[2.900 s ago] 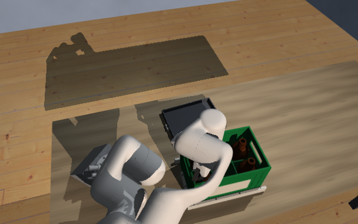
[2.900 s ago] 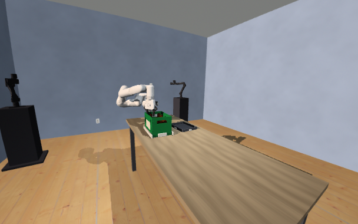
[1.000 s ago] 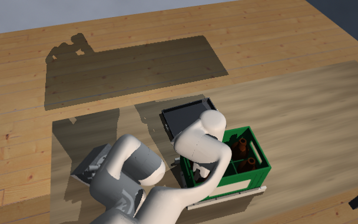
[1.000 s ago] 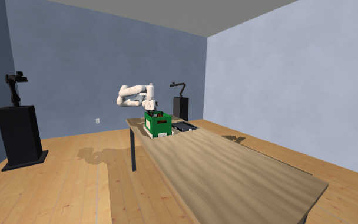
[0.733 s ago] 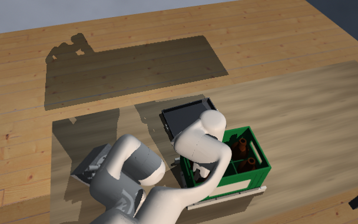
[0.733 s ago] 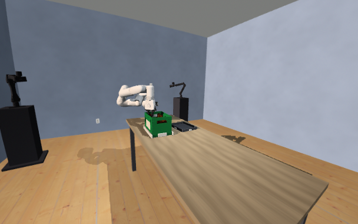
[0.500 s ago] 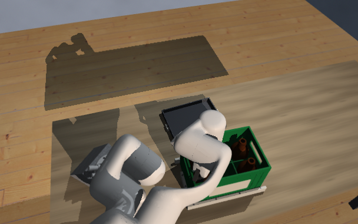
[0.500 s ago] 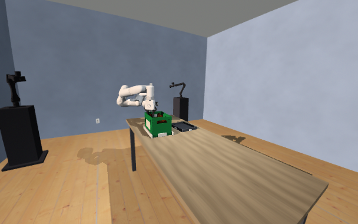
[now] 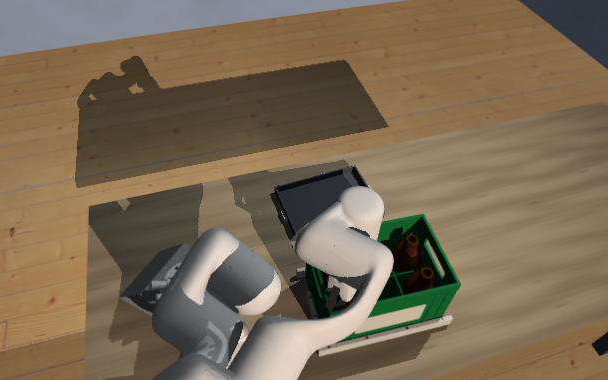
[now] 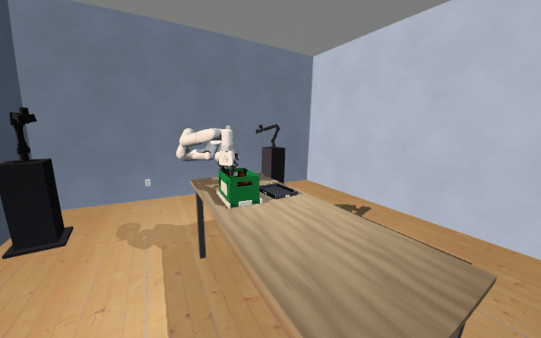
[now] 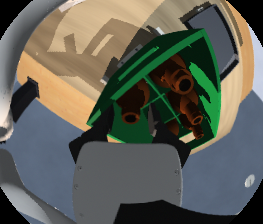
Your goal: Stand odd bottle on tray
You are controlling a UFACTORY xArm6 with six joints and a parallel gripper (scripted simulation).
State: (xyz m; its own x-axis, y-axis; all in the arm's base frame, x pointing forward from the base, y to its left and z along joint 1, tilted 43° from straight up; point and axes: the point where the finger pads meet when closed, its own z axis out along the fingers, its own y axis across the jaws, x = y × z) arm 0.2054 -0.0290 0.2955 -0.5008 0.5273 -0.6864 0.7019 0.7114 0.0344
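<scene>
The green crate lies 10 cm ahead of my hand, 7 cm below it and 3 cm to the left of it. The rest, counted from my hand: dark tray: 32 cm to the left, 14 cm below, 13 cm ahead.
</scene>
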